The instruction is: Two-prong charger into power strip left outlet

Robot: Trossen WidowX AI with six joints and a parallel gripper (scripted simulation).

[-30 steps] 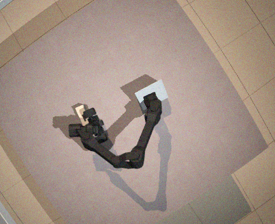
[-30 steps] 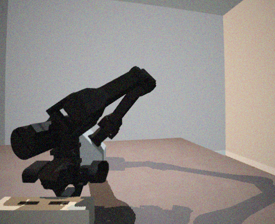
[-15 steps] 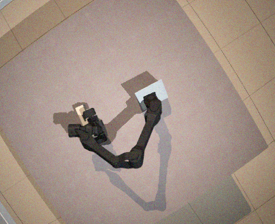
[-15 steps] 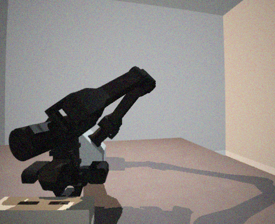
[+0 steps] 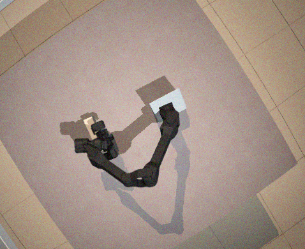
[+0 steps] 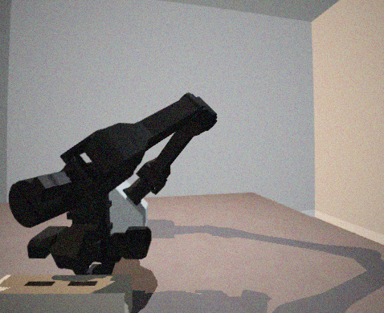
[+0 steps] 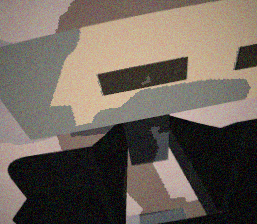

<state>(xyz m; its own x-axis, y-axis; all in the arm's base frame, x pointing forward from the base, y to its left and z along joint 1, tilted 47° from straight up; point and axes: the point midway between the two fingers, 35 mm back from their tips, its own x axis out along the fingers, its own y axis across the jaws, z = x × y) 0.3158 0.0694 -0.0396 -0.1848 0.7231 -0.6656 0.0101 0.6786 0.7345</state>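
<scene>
Now: gripper tip 20 mm short of the two-prong charger and 10 mm below it.
</scene>
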